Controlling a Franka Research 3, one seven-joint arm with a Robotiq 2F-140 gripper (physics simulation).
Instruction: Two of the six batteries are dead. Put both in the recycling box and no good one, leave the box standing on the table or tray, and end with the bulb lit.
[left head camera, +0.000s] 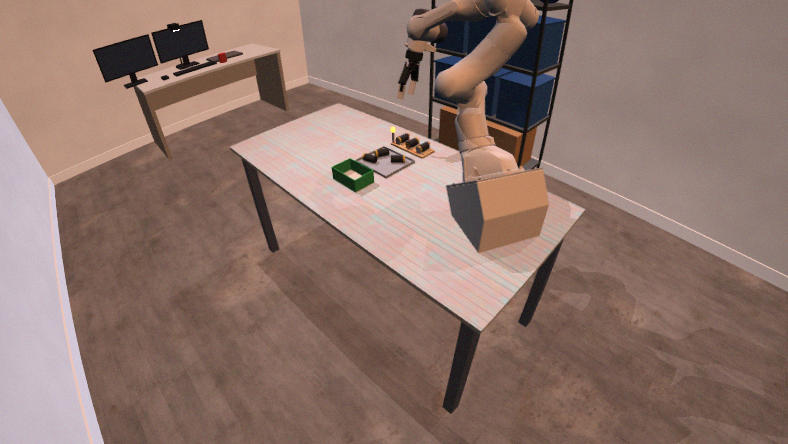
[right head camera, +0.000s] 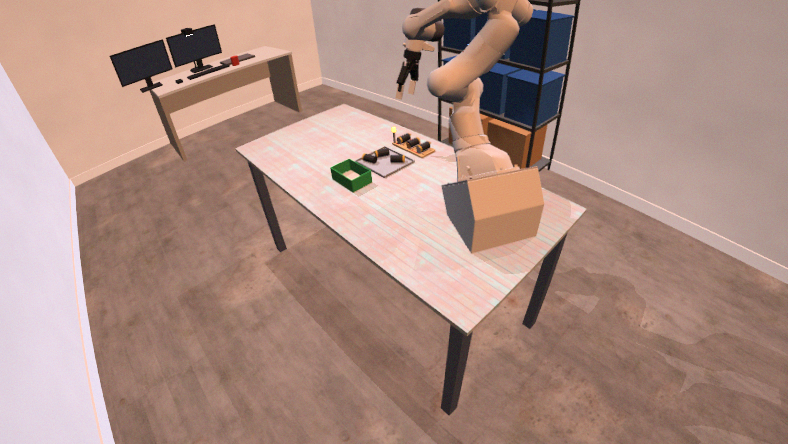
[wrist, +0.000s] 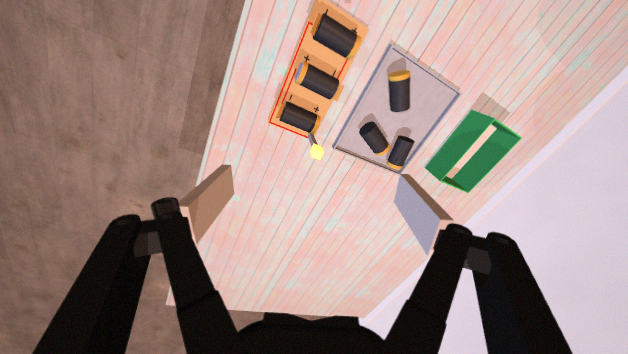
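Observation:
My gripper (left head camera: 406, 93) (right head camera: 405, 93) (wrist: 314, 184) is open and empty, high above the table's far side. Three batteries (wrist: 336, 35) (wrist: 318, 81) (wrist: 299, 117) lie in the orange holder (left head camera: 406, 150) (right head camera: 408, 150) (wrist: 320, 54); amber ends face right, left and right in the wrist view. The bulb (left head camera: 393, 130) (right head camera: 393, 130) (wrist: 317, 151) at its end glows yellow. Three more batteries (wrist: 399, 92) (wrist: 374, 138) (wrist: 400, 151) lie on the grey tray (left head camera: 386, 168) (right head camera: 386, 168) (wrist: 370, 102). The green recycling box (left head camera: 348, 182) (right head camera: 347, 181) (wrist: 487, 160) stands beside the tray; no battery shows inside.
A large tan block with a slanted dark face (left head camera: 512, 209) (right head camera: 507, 209) stands on the table (left head camera: 386, 237) near the arm's base. A black shelf rack (left head camera: 533, 88) with blue boxes stands behind the arm. A desk (left head camera: 270, 77) with two monitors stands at the back left.

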